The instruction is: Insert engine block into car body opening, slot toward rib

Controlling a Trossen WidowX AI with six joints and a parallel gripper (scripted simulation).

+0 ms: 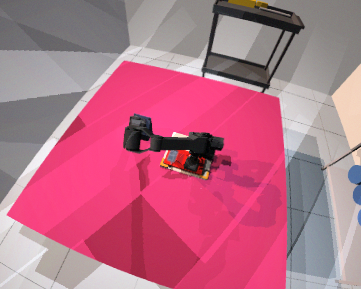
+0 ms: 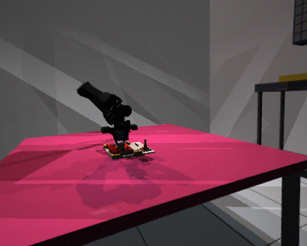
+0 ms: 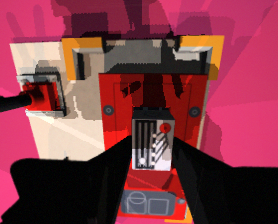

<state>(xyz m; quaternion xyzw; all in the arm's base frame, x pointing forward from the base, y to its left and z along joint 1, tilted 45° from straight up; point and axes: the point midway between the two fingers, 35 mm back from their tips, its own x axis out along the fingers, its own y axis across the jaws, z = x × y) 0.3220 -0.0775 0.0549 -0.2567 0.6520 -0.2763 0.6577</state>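
My gripper tip is now 1 cm above the grey engine block. From my gripper tip the other things lie so: cream base plate: 3 cm to the left, 3 cm below, 2 cm behind; black peg: 13 cm to the left, 4 cm ahead, 1 cm below.
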